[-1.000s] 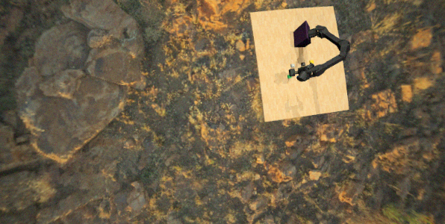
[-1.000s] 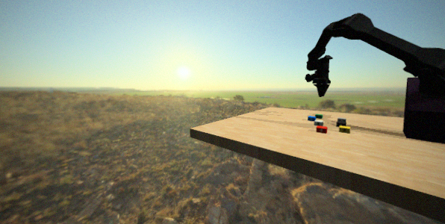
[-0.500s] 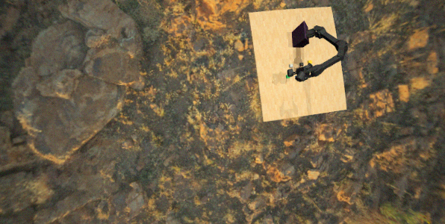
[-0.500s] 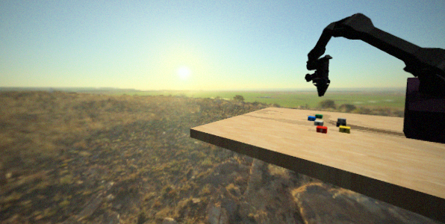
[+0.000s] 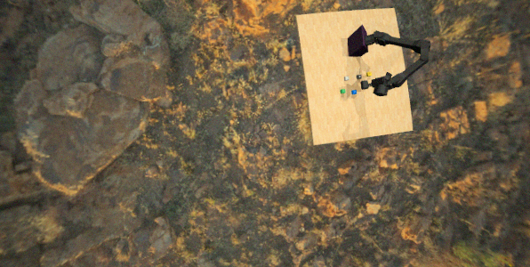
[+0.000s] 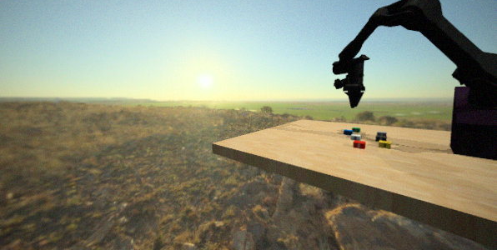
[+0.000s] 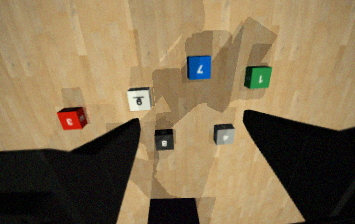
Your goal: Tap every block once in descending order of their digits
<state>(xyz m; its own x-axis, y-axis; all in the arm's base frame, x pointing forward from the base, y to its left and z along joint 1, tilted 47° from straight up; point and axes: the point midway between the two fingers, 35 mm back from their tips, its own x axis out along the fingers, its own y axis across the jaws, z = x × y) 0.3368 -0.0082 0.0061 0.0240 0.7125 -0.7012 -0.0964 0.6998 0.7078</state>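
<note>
Right now the white block is 20 mm behind my gripper tip, 60 mm to the left of it and 120 mm below it. From my gripper tip the other things lie so: blue block 30 mm ahead, 30 mm to the right, 120 mm below; then green block 20 mm ahead, 120 mm to the right, 120 mm below; then grey block 90 mm behind, 90 mm to the right, 120 mm below.
</note>
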